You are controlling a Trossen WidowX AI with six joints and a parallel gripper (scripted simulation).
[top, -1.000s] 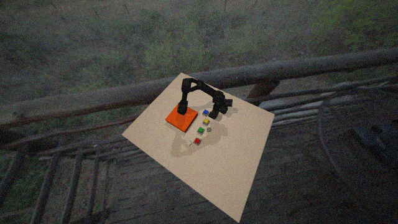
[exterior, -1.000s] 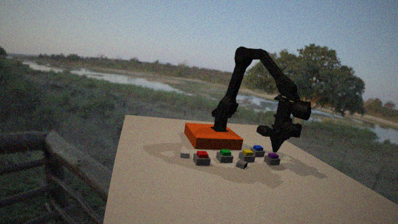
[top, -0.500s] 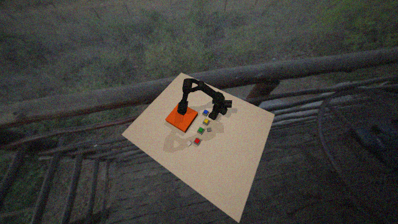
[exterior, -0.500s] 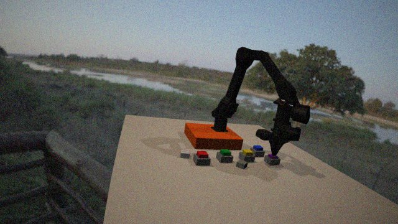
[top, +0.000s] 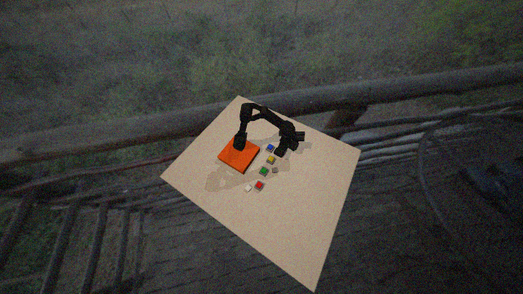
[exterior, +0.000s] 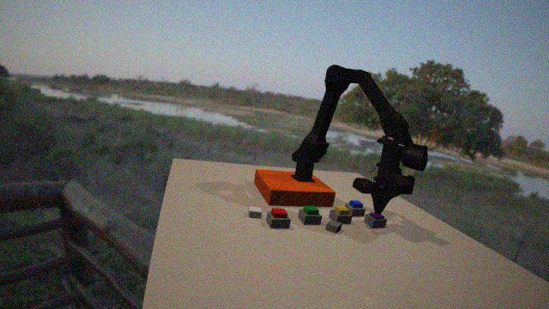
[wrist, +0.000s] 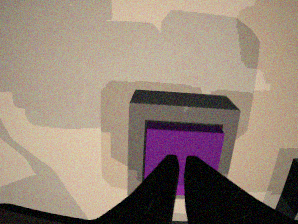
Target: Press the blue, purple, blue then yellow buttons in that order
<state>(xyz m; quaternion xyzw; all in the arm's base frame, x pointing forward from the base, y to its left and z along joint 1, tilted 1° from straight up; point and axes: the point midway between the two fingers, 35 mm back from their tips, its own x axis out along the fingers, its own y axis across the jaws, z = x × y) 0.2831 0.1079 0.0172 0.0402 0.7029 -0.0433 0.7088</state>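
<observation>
Now: gripper tip right at the purple button. From my gripper tip the other things lie so: yellow button (50 mm behind, 100 mm to the right); blue button (90 mm behind, 10 mm to the right); grey block (150 mm to the right, 20 mm below).
</observation>
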